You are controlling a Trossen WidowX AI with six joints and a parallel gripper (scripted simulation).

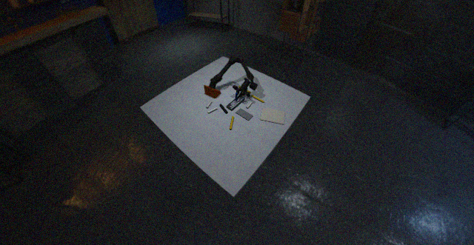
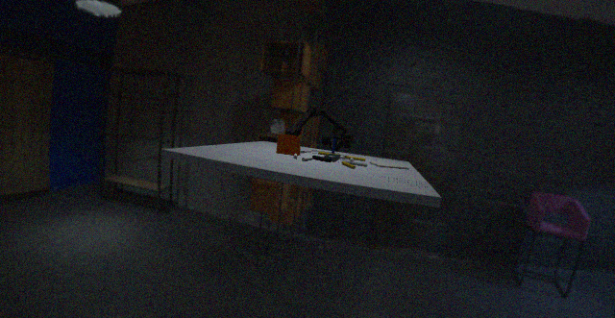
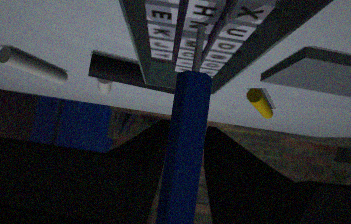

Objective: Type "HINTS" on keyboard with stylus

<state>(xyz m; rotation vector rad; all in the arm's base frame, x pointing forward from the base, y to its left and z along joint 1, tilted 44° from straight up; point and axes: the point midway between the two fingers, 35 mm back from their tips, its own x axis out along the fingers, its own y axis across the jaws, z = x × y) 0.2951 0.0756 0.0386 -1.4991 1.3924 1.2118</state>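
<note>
Right now the dark stick is 140 mm to the right of my gripper tip, 60 mm below it and 30 mm behind it. The rest, counted from my gripper tip: grey slab: 150 mm ahead, 70 mm below, 60 mm to the right; grey stylus tip: 50 mm below; blue stylus: 10 mm below.
</note>
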